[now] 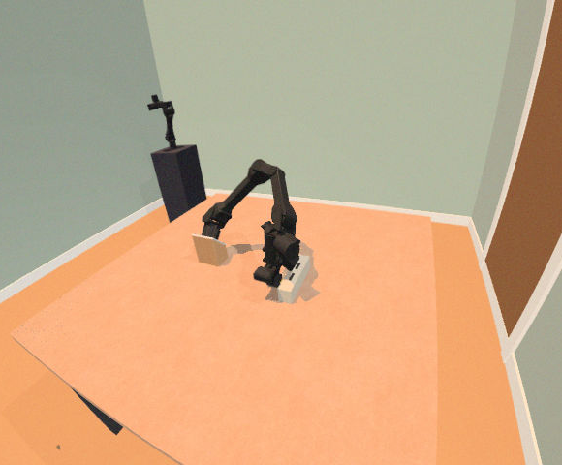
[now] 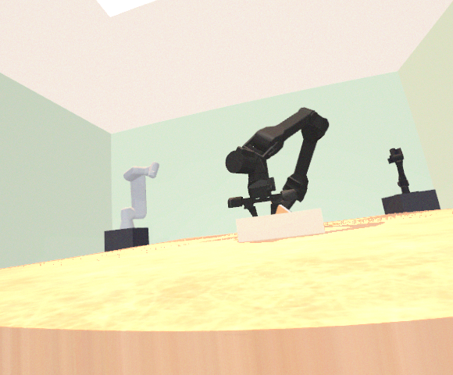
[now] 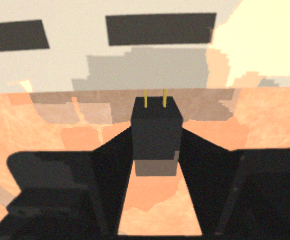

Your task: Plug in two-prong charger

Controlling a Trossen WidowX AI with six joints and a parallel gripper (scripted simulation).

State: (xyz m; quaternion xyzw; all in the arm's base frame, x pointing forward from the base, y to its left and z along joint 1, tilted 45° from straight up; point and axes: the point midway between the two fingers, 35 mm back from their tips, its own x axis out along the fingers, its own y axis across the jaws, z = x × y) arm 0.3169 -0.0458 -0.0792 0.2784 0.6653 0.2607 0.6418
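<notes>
The black charger lies 20 mm ahead of my gripper tip and 10 mm above it.
</notes>
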